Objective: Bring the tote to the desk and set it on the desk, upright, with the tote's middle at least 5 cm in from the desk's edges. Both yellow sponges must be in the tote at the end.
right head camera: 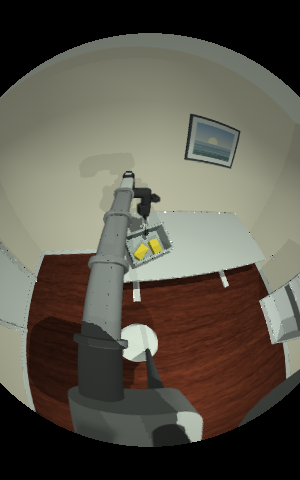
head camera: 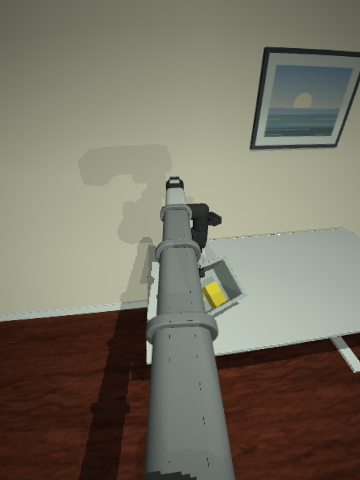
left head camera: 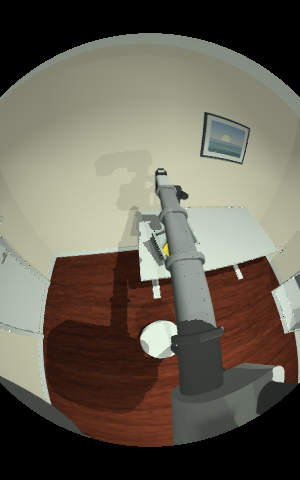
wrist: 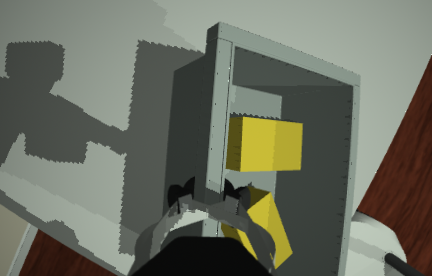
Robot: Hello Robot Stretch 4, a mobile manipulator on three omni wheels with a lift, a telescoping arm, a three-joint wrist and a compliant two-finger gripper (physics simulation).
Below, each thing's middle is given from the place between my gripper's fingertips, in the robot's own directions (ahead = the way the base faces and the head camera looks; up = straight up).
Scene:
The grey tote (head camera: 219, 270) is 60 mm behind my hand, 30 mm to the right of it and 40 mm below it. Round my hand: framed picture (right head camera: 210, 141) (590 mm ahead, 630 mm to the right, 620 mm above).

